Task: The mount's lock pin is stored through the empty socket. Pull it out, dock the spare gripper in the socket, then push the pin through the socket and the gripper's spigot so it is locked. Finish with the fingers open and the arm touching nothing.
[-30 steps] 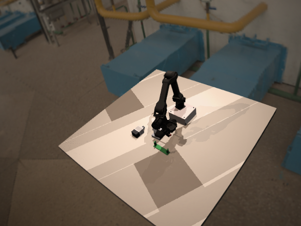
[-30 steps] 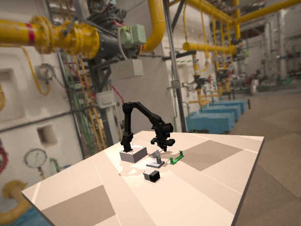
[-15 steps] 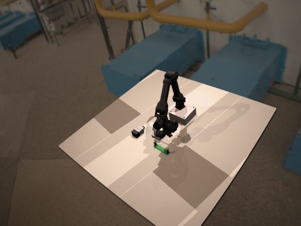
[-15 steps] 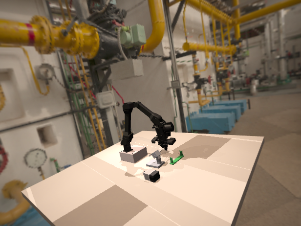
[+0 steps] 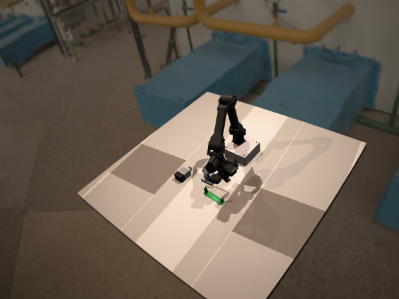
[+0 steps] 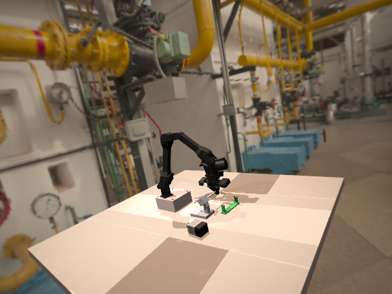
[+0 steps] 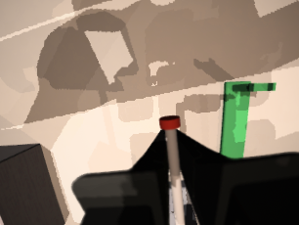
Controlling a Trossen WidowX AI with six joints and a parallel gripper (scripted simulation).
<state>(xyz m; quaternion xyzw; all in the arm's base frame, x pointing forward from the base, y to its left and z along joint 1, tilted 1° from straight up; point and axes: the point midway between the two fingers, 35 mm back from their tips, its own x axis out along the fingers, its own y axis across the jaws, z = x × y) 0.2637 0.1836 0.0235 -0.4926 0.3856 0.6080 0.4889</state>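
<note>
The green cradle is 10 cm ahead of my gripper tip, 3 cm below it and 1 cm to the right of it. The rest, counted from my gripper tip: grey mount: 14 cm to the right, 2 cm ahead, 1 cm below; then spare gripper: 27 cm to the right, 11 cm ahead, 4 cm below.
</note>
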